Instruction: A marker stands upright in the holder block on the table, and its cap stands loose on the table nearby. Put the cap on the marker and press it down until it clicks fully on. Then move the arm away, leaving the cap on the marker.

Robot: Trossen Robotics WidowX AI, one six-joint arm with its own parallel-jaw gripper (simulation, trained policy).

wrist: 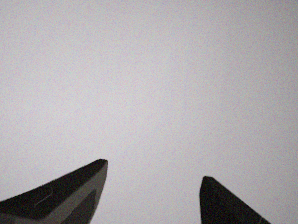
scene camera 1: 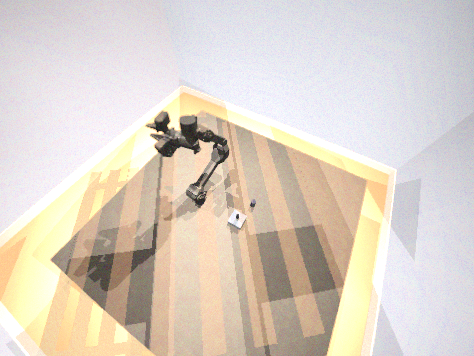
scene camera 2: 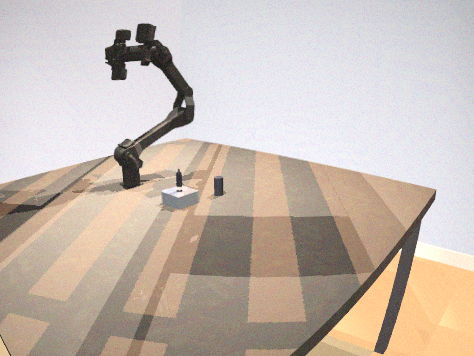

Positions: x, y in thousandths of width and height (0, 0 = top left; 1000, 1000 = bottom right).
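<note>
The gripper (scene camera 2: 225, 159) is visible, and it can also be seen in scene camera 1 (scene camera 1: 313, 364) as well as in the wrist view (wrist: 518, 788).
</note>
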